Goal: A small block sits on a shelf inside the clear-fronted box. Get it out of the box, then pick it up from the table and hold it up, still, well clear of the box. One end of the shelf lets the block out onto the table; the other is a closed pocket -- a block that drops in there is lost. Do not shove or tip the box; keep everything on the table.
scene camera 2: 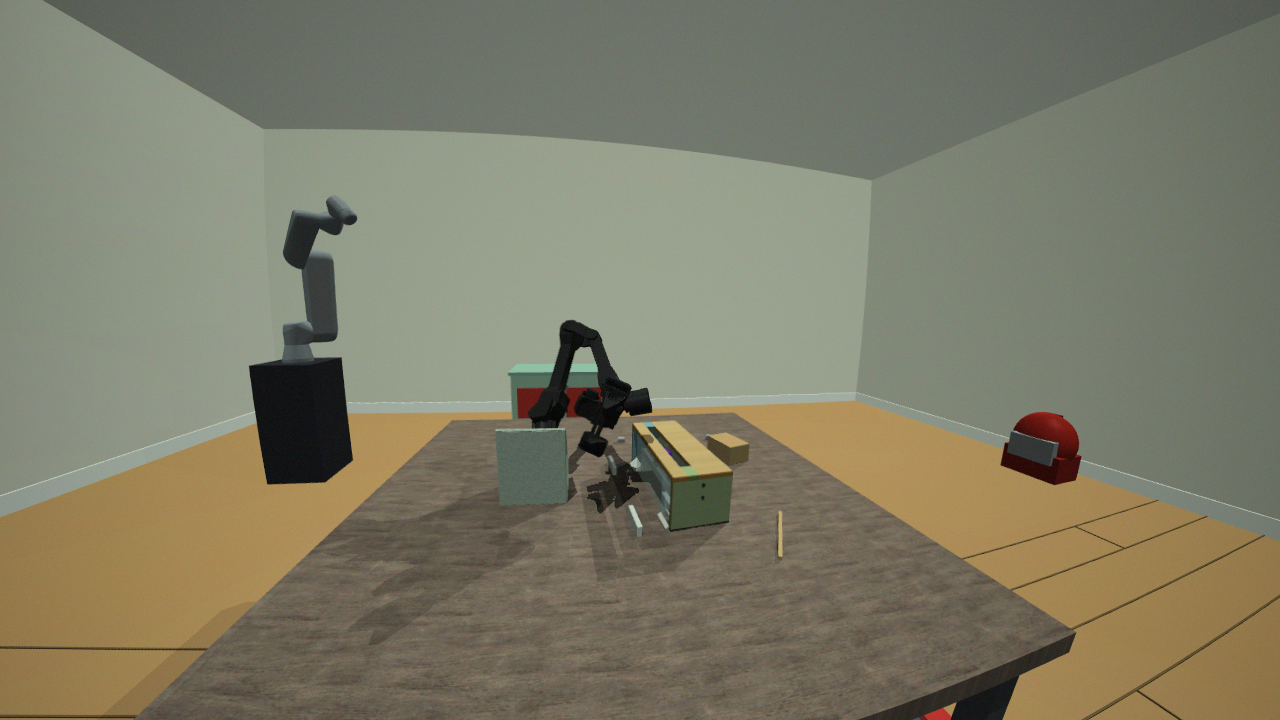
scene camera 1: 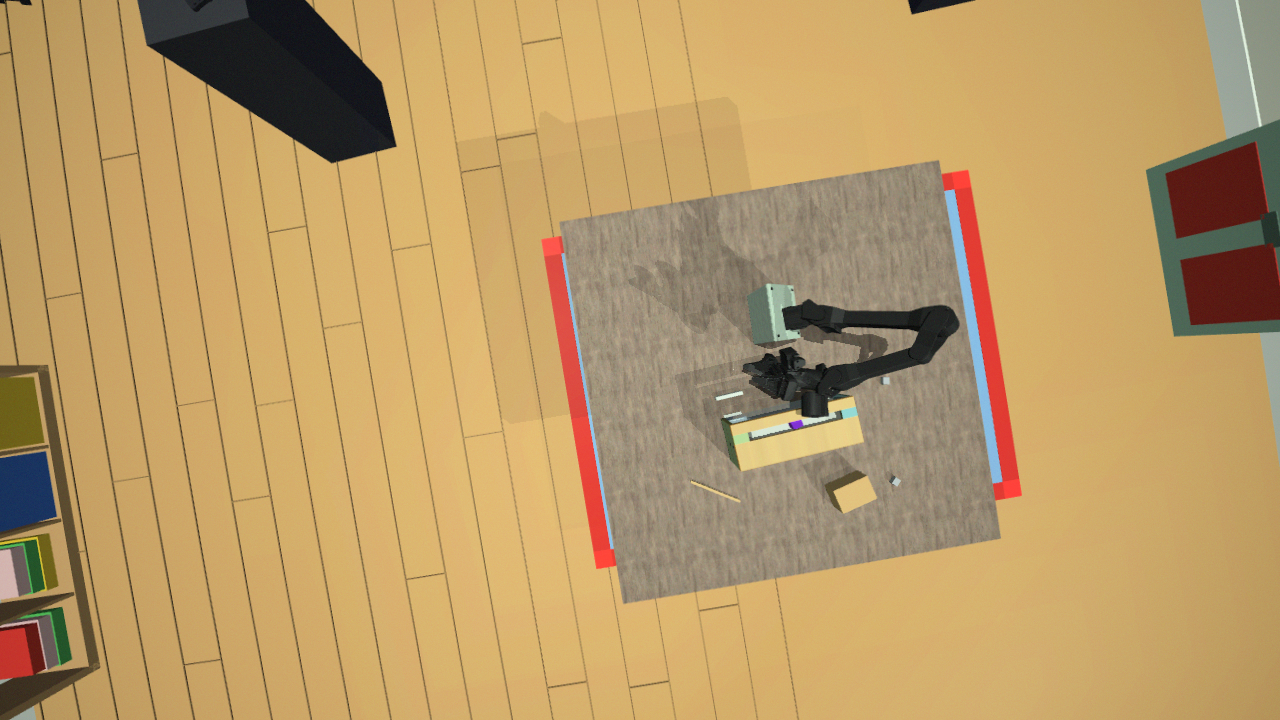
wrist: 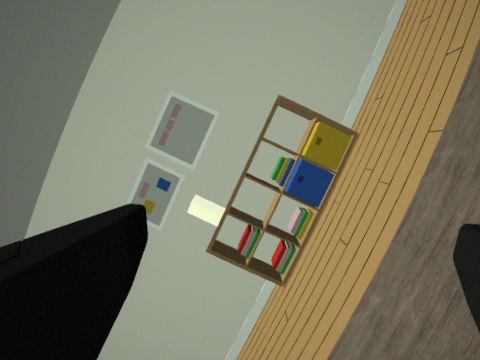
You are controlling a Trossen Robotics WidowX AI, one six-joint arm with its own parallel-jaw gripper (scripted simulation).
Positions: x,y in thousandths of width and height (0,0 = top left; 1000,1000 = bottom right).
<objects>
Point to a clear-fronted box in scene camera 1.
594,609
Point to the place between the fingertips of my gripper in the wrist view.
634,649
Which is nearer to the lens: the clear-fronted box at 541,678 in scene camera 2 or the tan box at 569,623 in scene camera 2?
The clear-fronted box.
</objects>
